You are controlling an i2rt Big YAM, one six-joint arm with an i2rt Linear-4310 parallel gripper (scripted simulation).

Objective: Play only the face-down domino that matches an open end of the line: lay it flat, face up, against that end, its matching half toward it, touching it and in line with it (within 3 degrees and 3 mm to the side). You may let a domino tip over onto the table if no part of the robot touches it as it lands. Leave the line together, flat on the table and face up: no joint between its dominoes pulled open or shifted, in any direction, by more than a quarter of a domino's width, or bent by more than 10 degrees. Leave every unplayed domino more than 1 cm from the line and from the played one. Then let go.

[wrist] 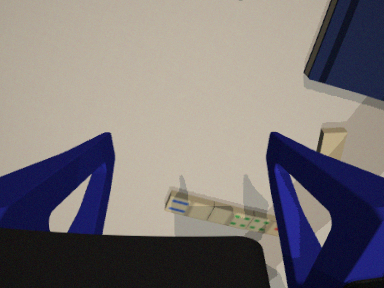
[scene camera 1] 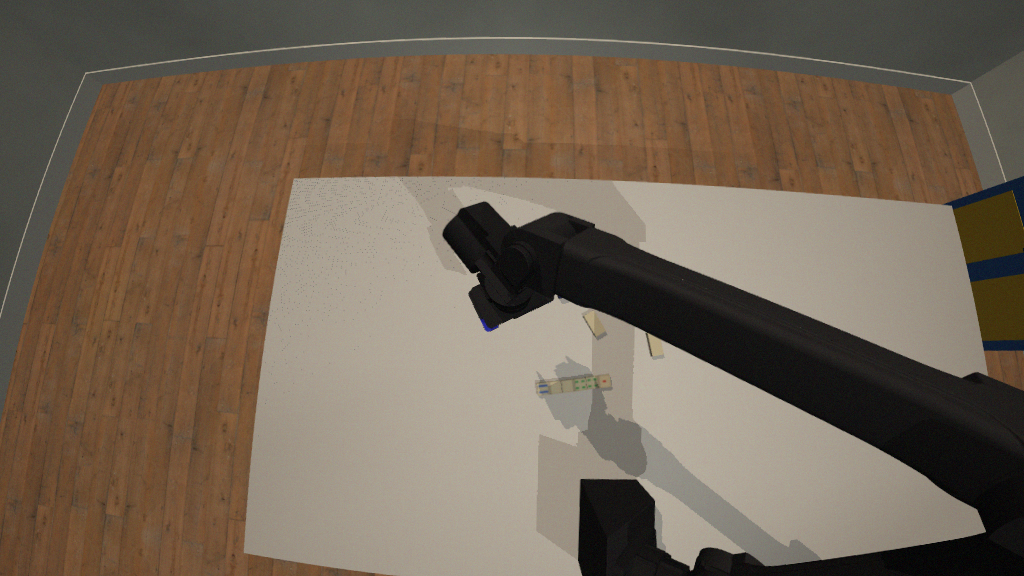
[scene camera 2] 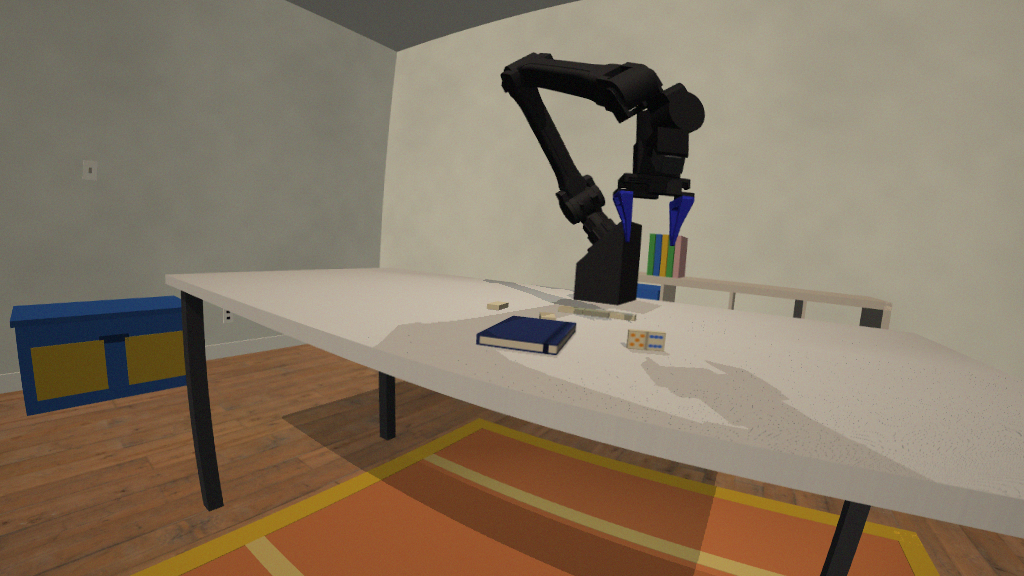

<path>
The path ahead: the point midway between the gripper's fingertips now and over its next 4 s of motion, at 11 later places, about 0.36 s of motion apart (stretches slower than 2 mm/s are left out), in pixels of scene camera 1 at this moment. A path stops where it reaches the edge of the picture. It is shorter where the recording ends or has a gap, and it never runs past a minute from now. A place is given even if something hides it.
My gripper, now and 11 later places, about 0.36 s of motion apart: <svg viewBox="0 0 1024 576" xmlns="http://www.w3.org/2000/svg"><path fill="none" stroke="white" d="M511 301L509 301L510 299L510 296L510 295L504 276L503 263L493 255L493 256L493 255L495 255L495 253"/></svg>
</path>
